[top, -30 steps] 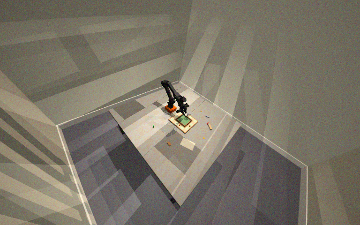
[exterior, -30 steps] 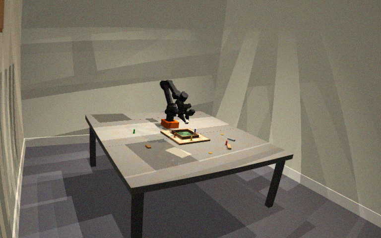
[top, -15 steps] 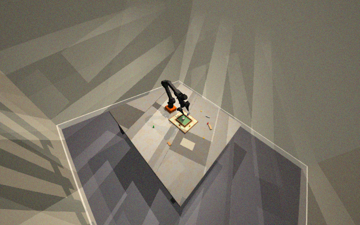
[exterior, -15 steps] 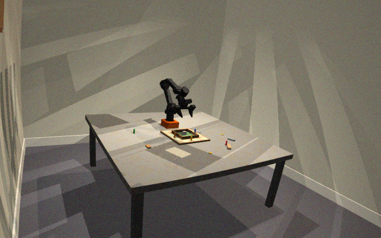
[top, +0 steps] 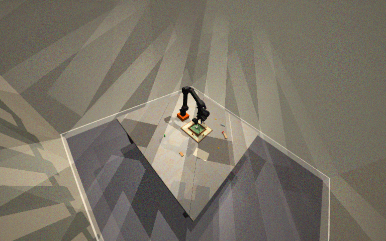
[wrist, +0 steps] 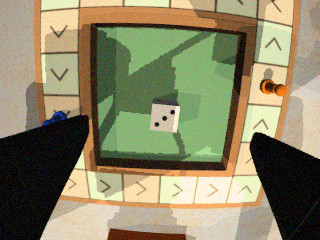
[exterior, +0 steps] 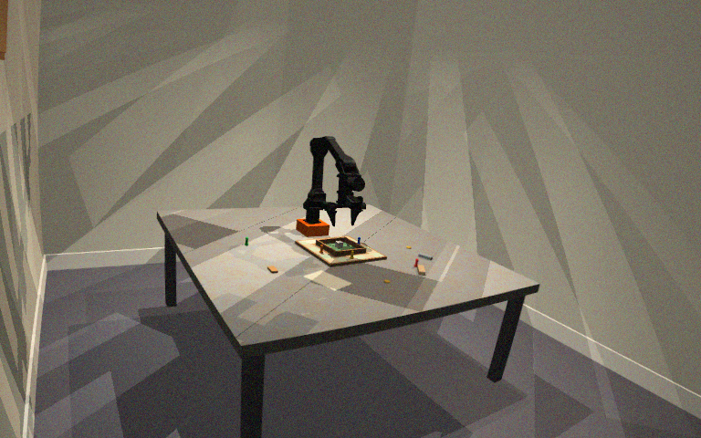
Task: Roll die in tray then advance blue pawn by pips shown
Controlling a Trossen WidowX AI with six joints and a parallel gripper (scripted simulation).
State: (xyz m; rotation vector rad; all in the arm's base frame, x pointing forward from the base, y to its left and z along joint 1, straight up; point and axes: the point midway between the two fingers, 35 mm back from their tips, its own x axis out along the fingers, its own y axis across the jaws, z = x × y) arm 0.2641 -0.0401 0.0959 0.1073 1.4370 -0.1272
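The blue pawn is 12 cm to the left of my gripper tip, 9 cm below it and 2 cm behind it. The rest, counted from my gripper tip: orange pawn: 11 cm to the right, 9 cm below, 1 cm ahead; then white die: 9 cm below, 1 cm behind; then green tray: 11 cm below.
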